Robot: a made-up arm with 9 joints. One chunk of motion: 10 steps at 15 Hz.
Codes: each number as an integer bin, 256 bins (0 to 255) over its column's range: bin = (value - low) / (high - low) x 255, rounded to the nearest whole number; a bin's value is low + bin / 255 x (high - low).
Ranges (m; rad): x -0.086..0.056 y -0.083..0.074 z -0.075..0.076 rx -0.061..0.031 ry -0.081..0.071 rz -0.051..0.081
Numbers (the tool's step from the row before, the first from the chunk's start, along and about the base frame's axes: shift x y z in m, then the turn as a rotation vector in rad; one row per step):
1: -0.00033 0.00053 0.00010 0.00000 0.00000 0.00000
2: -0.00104 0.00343 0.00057 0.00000 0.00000 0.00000
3: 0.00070 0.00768 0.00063 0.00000 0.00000 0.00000
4: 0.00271 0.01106 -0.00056 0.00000 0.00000 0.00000
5: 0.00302 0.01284 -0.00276 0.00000 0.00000 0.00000
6: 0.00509 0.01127 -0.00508 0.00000 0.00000 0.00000
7: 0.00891 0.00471 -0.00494 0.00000 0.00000 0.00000
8: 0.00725 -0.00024 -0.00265 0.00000 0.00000 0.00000
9: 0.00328 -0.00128 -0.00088 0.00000 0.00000 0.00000
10: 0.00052 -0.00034 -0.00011 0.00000 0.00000 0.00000
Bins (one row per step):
1: 154 136 127 169 136 99
2: 153 140 128 169 136 99
3: 156 147 128 169 136 99
4: 159 153 126 169 136 99
5: 160 156 122 169 136 99
6: 164 153 118 169 136 99
7: 170 142 118 169 136 99
8: 167 134 122 169 136 99
9: 160 133 125 169 136 99
10: 155 134 126 169 136 99

